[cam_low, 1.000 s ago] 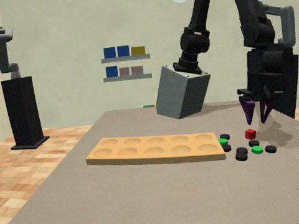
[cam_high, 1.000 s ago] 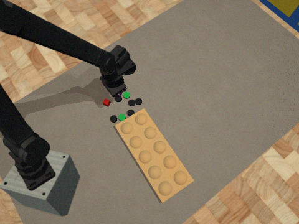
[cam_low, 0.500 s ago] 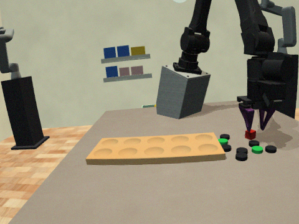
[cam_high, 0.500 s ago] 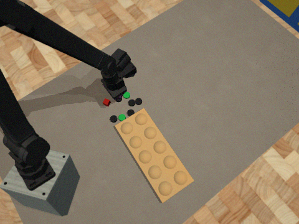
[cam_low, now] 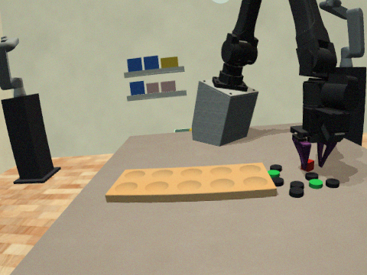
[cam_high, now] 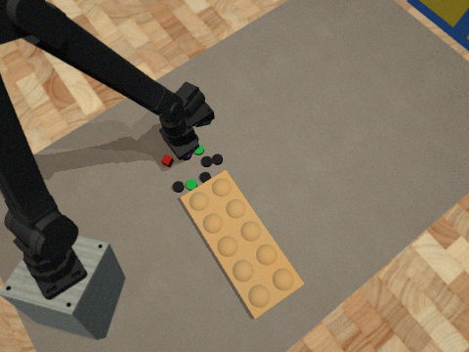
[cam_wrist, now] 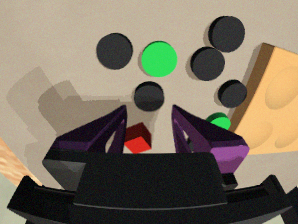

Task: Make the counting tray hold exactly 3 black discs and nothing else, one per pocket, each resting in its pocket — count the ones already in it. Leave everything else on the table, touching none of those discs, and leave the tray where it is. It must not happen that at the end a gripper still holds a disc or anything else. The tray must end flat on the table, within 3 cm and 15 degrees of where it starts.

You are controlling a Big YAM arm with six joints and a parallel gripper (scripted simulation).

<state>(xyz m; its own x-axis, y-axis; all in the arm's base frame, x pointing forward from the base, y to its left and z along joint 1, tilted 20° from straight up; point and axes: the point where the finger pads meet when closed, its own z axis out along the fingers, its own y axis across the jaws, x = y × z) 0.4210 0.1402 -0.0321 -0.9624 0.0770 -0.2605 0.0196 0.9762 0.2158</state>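
My gripper is now 50 mm past the red cube, 20 mm to the right of it and 20 mm above it. From my hand the other things lie so: counting tray: 30 mm behind, 300 mm to the right, 30 mm below.
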